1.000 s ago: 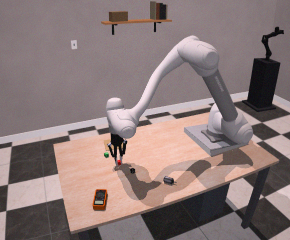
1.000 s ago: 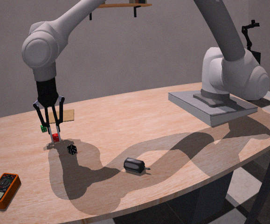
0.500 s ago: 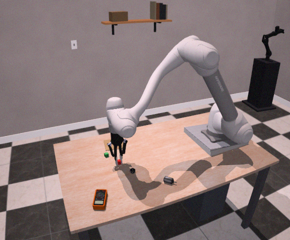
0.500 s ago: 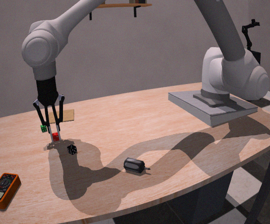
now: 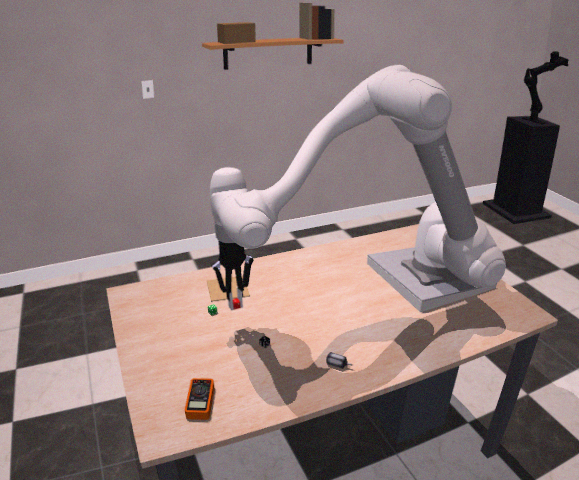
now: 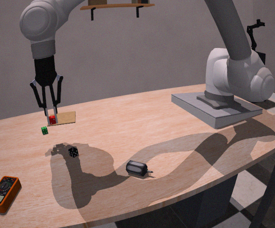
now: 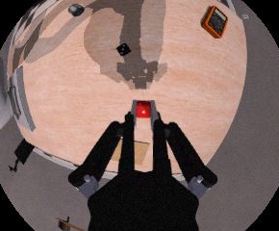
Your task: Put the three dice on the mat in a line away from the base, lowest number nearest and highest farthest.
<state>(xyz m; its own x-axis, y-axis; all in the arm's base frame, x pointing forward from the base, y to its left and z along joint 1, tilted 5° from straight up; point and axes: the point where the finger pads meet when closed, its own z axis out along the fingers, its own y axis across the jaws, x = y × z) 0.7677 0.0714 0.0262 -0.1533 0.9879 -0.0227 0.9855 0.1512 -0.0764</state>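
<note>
The tan mat is 20 mm behind my hand, 240 mm to the right of it and 120 mm below it. Round my hand: black die (70 mm behind, 110 mm to the left, 110 mm below); red die (20 mm below); green die (60 mm ahead, 110 mm to the right, 110 mm below).
</note>
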